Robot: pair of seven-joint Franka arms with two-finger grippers.
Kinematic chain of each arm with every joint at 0, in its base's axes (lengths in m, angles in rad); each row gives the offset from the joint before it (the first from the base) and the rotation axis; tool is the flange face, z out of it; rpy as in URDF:
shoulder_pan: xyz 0 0 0.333 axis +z
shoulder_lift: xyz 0 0 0 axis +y
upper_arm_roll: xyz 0 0 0.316 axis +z
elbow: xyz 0.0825 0 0 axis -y
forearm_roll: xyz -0.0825 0 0.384 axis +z
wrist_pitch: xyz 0 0 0 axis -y
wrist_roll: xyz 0.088 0 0 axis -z
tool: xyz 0 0 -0.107 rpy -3.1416 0 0
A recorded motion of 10 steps. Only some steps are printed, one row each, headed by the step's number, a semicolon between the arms.
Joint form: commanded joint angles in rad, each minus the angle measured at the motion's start. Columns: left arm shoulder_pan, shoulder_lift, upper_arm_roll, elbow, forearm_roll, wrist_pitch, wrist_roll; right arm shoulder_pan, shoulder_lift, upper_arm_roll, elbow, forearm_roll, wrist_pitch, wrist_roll.
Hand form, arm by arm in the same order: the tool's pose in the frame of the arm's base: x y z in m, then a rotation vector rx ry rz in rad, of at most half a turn. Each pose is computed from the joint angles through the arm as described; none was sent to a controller.
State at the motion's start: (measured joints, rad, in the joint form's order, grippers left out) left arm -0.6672 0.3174 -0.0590 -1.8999 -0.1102 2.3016 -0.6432; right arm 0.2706 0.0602 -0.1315 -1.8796 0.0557 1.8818 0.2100
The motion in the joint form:
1: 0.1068 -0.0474 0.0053 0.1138 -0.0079 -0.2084 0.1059; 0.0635 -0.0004 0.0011 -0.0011 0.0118 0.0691 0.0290
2: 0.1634 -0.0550 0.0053 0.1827 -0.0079 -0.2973 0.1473; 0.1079 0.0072 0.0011 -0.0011 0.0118 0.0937 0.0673
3: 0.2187 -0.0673 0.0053 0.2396 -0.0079 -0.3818 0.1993; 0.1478 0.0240 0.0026 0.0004 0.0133 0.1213 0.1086
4: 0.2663 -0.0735 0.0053 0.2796 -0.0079 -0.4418 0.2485; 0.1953 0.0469 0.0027 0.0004 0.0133 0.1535 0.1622
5: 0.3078 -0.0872 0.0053 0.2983 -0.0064 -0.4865 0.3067; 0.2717 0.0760 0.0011 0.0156 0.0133 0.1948 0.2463
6: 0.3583 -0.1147 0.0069 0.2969 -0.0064 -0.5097 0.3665; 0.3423 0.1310 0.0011 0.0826 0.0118 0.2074 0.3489
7: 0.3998 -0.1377 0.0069 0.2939 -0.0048 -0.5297 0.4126; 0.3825 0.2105 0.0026 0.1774 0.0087 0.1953 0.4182
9: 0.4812 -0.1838 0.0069 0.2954 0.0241 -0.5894 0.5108; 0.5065 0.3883 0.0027 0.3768 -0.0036 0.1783 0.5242
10: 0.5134 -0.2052 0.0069 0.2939 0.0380 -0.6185 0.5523; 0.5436 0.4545 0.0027 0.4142 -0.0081 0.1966 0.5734
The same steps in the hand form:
1: 0.5162 -0.3682 0.4063 3.0221 -0.0265 -0.0498; 0.5651 0.1226 0.4760 -3.0841 0.0921 0.0021
2: 0.5386 -0.3411 0.4357 3.0233 -0.0170 -0.0601; 0.5626 0.1484 0.4738 -3.0813 0.0840 -0.0203
3: 0.5555 -0.3114 0.4632 3.0255 -0.0252 -0.0730; 0.5612 0.1733 0.4673 -3.0780 0.0863 -0.0354
4: 0.5682 -0.2846 0.4811 3.0270 -0.0369 -0.0845; 0.5581 0.2020 0.4569 -3.0766 0.0976 -0.0462
5: 0.5752 -0.2595 0.4948 3.0289 -0.0699 -0.0927; 0.5509 0.2476 0.4508 -3.0658 0.1129 -0.0798
6: 0.5809 -0.2272 0.5094 3.0258 -0.0862 -0.0785; 0.5489 0.2962 0.4507 -3.0534 0.1577 -0.1093
7: 0.5834 -0.2012 0.5205 3.0257 -0.0974 -0.0700; 0.5560 0.3332 0.4451 -3.0552 0.1924 -0.1172
9: 0.5830 -0.1480 0.5439 3.0520 -0.1406 -0.0646; 0.5458 0.4341 0.4212 -3.0692 0.1414 -0.1409
10: 0.5799 -0.1267 0.5533 3.0651 -0.1617 -0.0707; 0.5383 0.4635 0.3948 -3.0805 0.1530 -0.1379

